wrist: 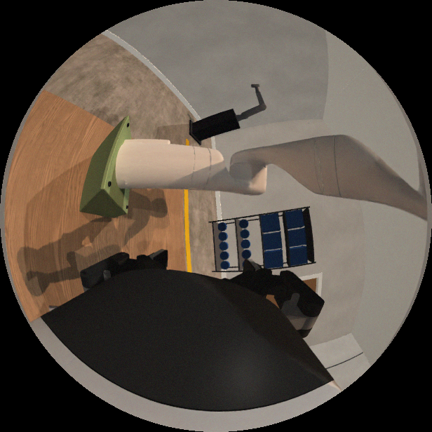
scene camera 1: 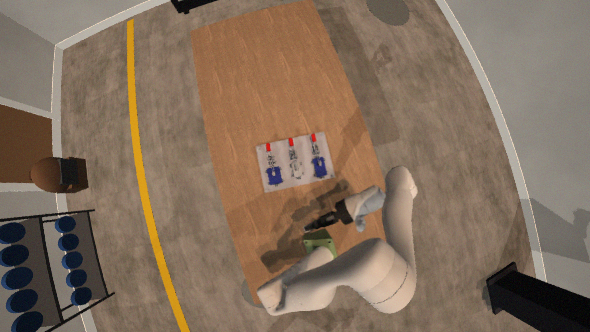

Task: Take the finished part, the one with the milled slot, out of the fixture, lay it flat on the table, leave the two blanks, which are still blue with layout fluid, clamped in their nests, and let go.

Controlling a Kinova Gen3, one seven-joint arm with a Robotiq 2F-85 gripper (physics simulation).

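Where they show: gripper, fingertip midpoint: [scene camera 1: 309, 227]; arm's base, link origin: [scene camera 1: 324, 255].
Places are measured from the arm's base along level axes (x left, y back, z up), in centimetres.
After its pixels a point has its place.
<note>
The fixture plate [scene camera 1: 304, 150] @[x -8.5, y -46.9, z -12.6 cm], pale and flat, lies on the wooden table [scene camera 1: 260, 75] @[x -0.5, y -95.2, z -14.1 cm] [wrist: 55, 165]. The finished part [scene camera 1: 297, 169] @[x -2.0, y -38.9, z -7.7 cm], silvery, sits in its middle nest; its slot is too small to make out. Two blue blanks [scene camera 1: 274, 176] @[x 9.2, y -39.6, z -10.5 cm] [scene camera 1: 319, 167] @[x -12.3, y -36.6, z -11.0 cm] sit in the nests on either side. Each nest has a clamp with a red handle [scene camera 1: 268, 147] @[x 7.4, y -53.3, z -8.5 cm] [scene camera 1: 291, 142] @[x -3.6, y -51.8, z -8.0 cm] [scene camera 1: 314, 137] @[x -14.8, y -50.7, z -8.9 cm]; whether each clamp is shut is too small to tell. My gripper [scene camera 1: 306, 229] @[x 1.8, y -17.7, z 16.5 cm] [wrist: 204, 263] is open and empty, off the plate's edge on the robot base's side, pointing sideways. The fixture does not show in the wrist view.
The green robot mount [scene camera 1: 316, 236] @[x 0.2, y -7.7, z -5.2 cm] [wrist: 100, 187] stands on the table close to my fingertips. My arm's links bend around beside the gripper. Beyond the table are a yellow floor line [scene camera 1: 137, 150] [wrist: 187, 220], a rack [scene camera 1: 93, 250] with blue bins, and a black pedestal [scene camera 1: 540, 300] [wrist: 217, 125].
</note>
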